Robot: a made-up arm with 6 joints.
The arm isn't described. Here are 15 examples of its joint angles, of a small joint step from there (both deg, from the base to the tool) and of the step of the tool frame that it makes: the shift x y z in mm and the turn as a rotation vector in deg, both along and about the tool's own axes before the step.
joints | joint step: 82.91 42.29 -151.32 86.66 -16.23 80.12 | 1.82 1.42 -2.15 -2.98 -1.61 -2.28
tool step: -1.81 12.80 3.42 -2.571 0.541 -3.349
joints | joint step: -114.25 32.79 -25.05 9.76 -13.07 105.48 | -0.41 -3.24 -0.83 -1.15 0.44 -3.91
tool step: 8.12 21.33 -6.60 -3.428 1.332 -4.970
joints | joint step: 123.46 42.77 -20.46 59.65 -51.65 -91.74 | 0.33 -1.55 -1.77 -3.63 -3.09 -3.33
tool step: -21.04 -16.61 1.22 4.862 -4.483 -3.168
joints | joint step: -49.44 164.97 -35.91 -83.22 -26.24 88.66 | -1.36 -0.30 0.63 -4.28 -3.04 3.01
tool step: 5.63 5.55 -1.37 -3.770 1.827 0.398
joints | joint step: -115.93 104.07 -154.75 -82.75 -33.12 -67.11 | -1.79 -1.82 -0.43 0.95 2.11 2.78
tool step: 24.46 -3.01 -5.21 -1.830 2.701 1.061
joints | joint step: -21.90 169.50 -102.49 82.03 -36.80 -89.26 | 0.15 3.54 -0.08 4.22 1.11 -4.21
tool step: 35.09 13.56 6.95 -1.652 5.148 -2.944
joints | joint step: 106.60 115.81 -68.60 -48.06 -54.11 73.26 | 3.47 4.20 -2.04 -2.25 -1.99 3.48
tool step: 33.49 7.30 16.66 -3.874 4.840 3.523
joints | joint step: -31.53 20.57 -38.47 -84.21 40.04 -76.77 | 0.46 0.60 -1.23 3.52 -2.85 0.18
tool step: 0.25 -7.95 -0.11 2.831 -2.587 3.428
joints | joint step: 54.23 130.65 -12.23 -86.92 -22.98 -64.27 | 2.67 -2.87 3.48 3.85 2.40 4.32
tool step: -10.57 8.91 -3.37 -3.095 1.688 5.815
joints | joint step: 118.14 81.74 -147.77 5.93 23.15 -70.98 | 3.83 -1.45 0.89 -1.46 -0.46 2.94
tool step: -11.19 -4.60 -5.21 0.143 -2.207 4.441
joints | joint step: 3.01 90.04 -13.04 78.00 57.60 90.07 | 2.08 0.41 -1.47 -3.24 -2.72 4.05
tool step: 2.72 1.68 3.52 -2.457 -3.586 0.165
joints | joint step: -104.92 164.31 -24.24 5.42 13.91 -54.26 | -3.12 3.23 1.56 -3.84 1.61 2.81
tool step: 14.43 24.01 12.46 -6.110 2.748 0.627
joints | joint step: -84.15 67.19 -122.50 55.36 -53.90 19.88 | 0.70 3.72 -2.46 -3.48 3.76 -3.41
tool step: 17.46 -17.88 -3.55 -0.189 5.107 -5.812
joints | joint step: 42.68 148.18 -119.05 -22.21 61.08 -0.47 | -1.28 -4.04 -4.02 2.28 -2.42 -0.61
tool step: -22.35 -32.78 -53.10 -0.203 -9.510 4.235
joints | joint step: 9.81 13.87 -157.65 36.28 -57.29 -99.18 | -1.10 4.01 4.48 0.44 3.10 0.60
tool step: 27.31 55.93 -49.37 -10.681 0.632 -3.095
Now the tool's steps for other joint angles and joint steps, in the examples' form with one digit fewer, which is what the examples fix.
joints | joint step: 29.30 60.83 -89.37 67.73 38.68 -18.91 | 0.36 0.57 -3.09 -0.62 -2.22 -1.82
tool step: -13.5 13.2 -2.7 -0.59 -3.31 -3.64
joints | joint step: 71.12 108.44 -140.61 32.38 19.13 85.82 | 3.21 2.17 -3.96 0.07 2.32 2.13
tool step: 25.2 -7.9 3.8 1.96 3.72 2.98
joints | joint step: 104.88 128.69 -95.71 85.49 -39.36 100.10 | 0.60 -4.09 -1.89 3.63 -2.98 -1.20
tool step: 45.9 7.7 -16.3 -2.29 2.75 5.28
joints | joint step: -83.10 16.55 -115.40 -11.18 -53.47 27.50 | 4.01 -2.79 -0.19 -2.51 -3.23 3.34
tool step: -39.7 -13.2 8.0 -1.07 -6.17 2.74
